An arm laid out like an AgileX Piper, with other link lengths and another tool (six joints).
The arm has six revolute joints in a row. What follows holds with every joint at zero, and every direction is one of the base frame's. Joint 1 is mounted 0.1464 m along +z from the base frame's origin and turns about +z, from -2.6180 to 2.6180 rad. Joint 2 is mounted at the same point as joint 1 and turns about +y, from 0.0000 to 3.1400 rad. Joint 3 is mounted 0.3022 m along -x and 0.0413 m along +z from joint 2 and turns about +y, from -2.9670 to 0.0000 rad. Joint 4 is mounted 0.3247 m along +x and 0.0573 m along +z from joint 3 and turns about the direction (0.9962, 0, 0.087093), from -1.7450 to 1.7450 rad. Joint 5 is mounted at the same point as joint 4 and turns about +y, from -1.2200 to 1.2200 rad. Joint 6 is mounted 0.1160 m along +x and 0.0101 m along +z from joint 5 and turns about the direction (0.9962, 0, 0.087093), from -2.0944 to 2.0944 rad. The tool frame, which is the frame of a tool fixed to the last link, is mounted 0.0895 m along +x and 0.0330 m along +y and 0.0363 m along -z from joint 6; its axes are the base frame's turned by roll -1.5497, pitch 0.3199 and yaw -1.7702 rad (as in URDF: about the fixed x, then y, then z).
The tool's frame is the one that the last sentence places.
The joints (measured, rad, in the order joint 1, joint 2, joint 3, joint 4, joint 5, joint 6), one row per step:
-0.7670, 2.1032, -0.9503, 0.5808, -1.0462, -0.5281
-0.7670, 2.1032, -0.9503, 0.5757, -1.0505, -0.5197
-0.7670, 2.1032, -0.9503, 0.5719, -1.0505, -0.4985
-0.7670, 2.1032, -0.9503, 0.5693, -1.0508, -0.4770
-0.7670, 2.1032, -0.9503, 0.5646, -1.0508, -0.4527
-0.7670, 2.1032, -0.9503, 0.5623, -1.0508, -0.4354
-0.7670, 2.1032, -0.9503, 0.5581, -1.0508, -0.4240
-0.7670, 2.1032, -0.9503, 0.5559, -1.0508, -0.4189
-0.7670, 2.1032, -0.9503, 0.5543, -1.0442, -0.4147
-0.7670, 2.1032, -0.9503, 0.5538, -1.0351, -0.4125
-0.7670, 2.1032, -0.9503, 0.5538, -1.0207, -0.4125
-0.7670, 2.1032, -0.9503, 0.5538, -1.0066, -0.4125
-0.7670, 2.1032, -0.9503, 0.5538, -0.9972, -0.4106
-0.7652, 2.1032, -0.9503, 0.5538, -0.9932, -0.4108
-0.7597, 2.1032, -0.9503, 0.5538, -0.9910, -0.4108
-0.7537, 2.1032, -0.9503, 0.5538, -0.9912, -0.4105
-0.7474, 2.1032, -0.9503, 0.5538, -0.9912, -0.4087
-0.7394, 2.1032, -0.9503, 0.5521, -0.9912, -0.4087
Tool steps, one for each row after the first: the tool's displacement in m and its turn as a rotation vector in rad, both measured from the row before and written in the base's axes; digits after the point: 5 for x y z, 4 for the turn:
0.00098, -0.00001, 0.00118, -0.0032, -0.0074, 0.0026
0.00155, 0.00047, 0.00059, 0.0052, -0.0188, 0.0016
0.00138, 0.00040, 0.00063, 0.0054, -0.0196, 0.0004
0.00180, 0.00057, 0.00073, 0.0059, -0.0214, 0.0022
0.00113, 0.00036, 0.00050, 0.0046, -0.0156, 0.0006
0.00110, 0.00038, 0.00043, 0.0021, -0.0094, 0.0028
0.00054, 0.00019, 0.00020, 0.0009, -0.0041, 0.0015
0.00059, 0.00069, -0.00110, 0.0069, -0.0015, 0.0027
0.00041, 0.00082, -0.00166, 0.0089, 0.0008, 0.0026
0.00036, 0.00123, -0.00273, 0.0133, 0.0042, 0.0037
0.00034, 0.00125, -0.00266, 0.0130, 0.0041, 0.0036
0.00031, 0.00087, -0.00171, 0.0093, 0.0010, 0.0022
0.00086, 0.00101, -0.00075, 0.0036, 0.0014, 0.0028
0.00242, 0.00219, -0.00041, 0.0020, 0.0007, 0.0061
0.00258, 0.00216, 0.00005, -0.0001, -0.0003, 0.0059
0.00277, 0.00233, 0.00005, 0.0006, -0.0017, 0.0061
0.00361, 0.00305, 0.00005, -0.0006, 0.0006, 0.0095

